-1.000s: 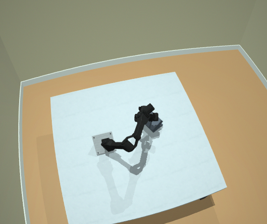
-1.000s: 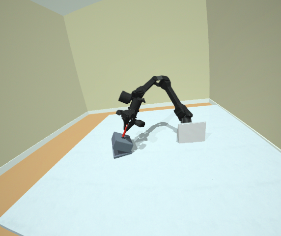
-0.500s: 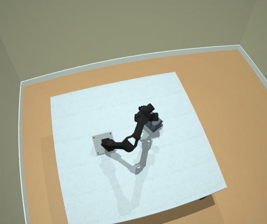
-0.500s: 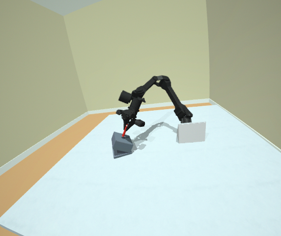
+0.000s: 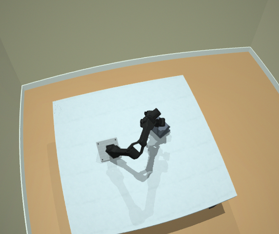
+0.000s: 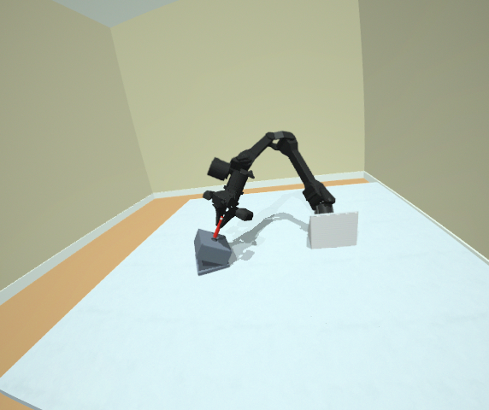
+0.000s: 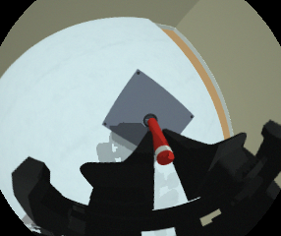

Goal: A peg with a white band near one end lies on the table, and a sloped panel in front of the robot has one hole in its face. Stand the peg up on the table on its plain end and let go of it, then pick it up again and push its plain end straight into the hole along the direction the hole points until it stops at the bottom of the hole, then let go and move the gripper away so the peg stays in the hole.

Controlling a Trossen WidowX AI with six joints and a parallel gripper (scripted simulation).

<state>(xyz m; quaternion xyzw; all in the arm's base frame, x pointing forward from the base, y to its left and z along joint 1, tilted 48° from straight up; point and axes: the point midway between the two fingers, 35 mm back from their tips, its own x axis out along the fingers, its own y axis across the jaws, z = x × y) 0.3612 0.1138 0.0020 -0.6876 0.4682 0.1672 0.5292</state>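
Right now my gripper tip is 40 mm short of the grey sloped panel, 20 mm to the right of it and 70 mm above it. The rest, counted from my gripper tip: red peg 10 mm behind, 10 mm to the right, 10 mm above.
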